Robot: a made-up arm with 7 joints.
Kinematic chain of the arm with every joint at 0, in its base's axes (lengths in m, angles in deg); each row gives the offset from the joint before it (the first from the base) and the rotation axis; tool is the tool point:
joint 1: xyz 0 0 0.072 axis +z
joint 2: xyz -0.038 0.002 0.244 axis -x
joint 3: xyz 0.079 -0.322 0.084 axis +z
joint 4: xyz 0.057 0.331 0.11 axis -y
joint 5: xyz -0.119 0 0.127 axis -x
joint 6: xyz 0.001 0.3 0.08 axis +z
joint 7: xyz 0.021 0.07 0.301 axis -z
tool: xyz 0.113 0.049 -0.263
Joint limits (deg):
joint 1: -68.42..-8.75
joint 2: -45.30..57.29
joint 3: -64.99..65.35
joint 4: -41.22..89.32
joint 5: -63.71..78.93
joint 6: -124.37..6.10
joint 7: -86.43..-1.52
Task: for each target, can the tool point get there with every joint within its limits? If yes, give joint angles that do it. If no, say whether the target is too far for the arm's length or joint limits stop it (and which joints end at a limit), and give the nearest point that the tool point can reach.
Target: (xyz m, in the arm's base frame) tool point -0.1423 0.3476 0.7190
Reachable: yes | joints -50.14 -26.49 44.97 -7.62 18.21 -57.13 -51.33
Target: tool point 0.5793 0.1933 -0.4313
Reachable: no: joint limits stop it (at a limit: joint 2, joint 4, joint 6) | nearest point 0.4101 0.1368 -0.0563 | short by 0.415 m
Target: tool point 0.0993 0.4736 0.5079
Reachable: yes | joints -57.55 20.91 29.34 76.56 17.73 -67.21 -55.70
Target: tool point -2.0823 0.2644 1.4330
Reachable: no: too far | nearest point -0.8461 0.1074 0.7708 | short by 1.411 m
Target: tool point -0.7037 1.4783 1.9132
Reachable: no: too far | nearest point -0.2910 0.6114 1.0071 | short by 1.320 m
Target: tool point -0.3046 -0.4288 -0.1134
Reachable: no: joint limits stop it (at a limit: joint 1, joint 2, joint 3, joint 4, joint 5, joint 6, joint 7) | nearest point -0.3616 -0.3146 0.0937 | short by 0.243 m
